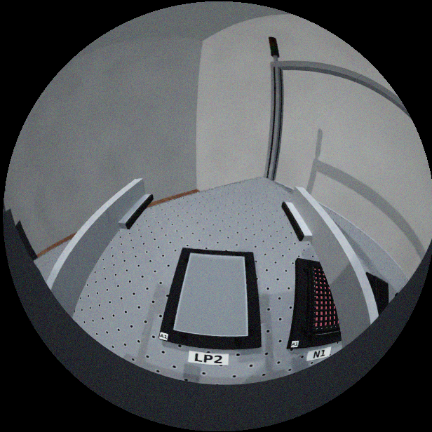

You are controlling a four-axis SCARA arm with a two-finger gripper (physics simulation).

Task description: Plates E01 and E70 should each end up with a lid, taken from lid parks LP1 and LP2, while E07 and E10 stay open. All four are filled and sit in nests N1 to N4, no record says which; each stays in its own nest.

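Observation:
Lid park LP2 is a black frame on the table at the lower middle, with its label in front. A clear, pale lid lies in it. My gripper is open and empty, its two fingers wide apart, high above the table and LP2. To the right, nest N1 holds a black plate with red-filled wells and no lid on the part that shows; the right finger hides part of it. No plate name can be read. LP1 and nests N2 to N4 cannot be made out.
The table is a grey board with a grid of small holes. A dark object shows partly beyond the right finger. A grey post with a rail stands at the back right, before a pale wall.

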